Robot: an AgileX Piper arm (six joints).
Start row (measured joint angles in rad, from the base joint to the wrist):
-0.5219 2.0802 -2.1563 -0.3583 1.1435 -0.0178
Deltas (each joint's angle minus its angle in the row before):
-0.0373 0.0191 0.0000 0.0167 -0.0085 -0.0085
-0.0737 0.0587 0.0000 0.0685 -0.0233 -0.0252
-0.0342 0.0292 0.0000 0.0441 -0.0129 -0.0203
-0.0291 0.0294 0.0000 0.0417 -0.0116 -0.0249
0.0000 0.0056 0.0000 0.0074 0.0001 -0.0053
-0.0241 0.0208 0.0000 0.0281 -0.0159 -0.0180
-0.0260 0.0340 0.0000 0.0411 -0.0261 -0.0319
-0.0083 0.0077 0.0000 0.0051 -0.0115 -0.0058
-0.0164 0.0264 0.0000 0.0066 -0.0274 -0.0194
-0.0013 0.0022 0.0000 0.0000 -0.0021 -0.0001
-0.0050 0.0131 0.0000 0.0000 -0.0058 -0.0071
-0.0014 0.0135 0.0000 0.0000 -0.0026 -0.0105
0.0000 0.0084 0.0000 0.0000 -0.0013 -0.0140
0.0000 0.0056 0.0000 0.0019 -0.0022 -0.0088
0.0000 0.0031 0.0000 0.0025 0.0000 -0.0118
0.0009 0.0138 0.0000 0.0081 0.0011 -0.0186
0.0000 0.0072 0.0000 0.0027 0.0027 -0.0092
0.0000 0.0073 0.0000 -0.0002 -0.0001 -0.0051
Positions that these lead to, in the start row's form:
-0.5592 2.0993 -2.1563 -0.3416 1.1350 -0.0263
-0.6329 2.1580 -2.1563 -0.2731 1.1117 -0.0515
-0.6671 2.1872 -2.1563 -0.2290 1.0988 -0.0718
-0.6962 2.2166 -2.1563 -0.1873 1.0872 -0.0967
-0.6962 2.2222 -2.1563 -0.1799 1.0873 -0.1020
-0.7203 2.2430 -2.1563 -0.1518 1.0714 -0.1200
-0.7463 2.2770 -2.1563 -0.1107 1.0453 -0.1519
-0.7546 2.2847 -2.1563 -0.1056 1.0338 -0.1577
-0.7710 2.3111 -2.1563 -0.0990 1.0064 -0.1771
-0.7723 2.3133 -2.1563 -0.0990 1.0043 -0.1772
-0.7773 2.3264 -2.1563 -0.0990 0.9985 -0.1843
-0.7787 2.3399 -2.1563 -0.0990 0.9959 -0.1948
-0.7787 2.3483 -2.1563 -0.0990 0.9946 -0.2088
-0.7787 2.3539 -2.1563 -0.0971 0.9924 -0.2176
-0.7787 2.3570 -2.1563 -0.0946 0.9924 -0.2294
-0.7778 2.3708 -2.1563 -0.0865 0.9935 -0.2480
-0.7778 2.3780 -2.1563 -0.0838 0.9962 -0.2572
-0.7778 2.3853 -2.1563 -0.0840 0.9961 -0.2623

